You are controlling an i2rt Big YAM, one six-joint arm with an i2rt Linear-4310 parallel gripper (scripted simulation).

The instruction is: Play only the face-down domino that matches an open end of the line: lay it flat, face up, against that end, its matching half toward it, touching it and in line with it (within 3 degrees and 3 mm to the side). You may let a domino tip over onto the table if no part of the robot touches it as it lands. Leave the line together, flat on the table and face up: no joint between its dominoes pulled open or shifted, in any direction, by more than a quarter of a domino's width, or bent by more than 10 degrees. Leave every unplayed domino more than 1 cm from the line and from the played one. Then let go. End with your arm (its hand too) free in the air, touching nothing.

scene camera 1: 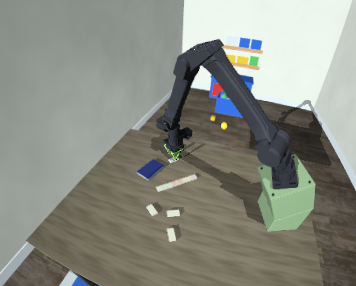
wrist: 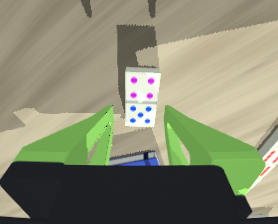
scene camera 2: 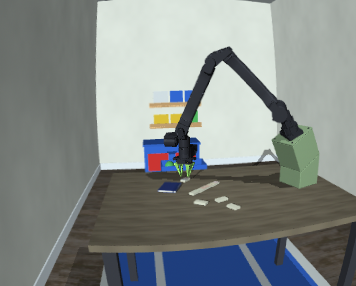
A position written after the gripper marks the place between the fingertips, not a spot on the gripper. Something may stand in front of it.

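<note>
The scene shows a domino (wrist: pixel 141 84), and the gripper (wrist: pixel 138 112) is visible too.
</note>
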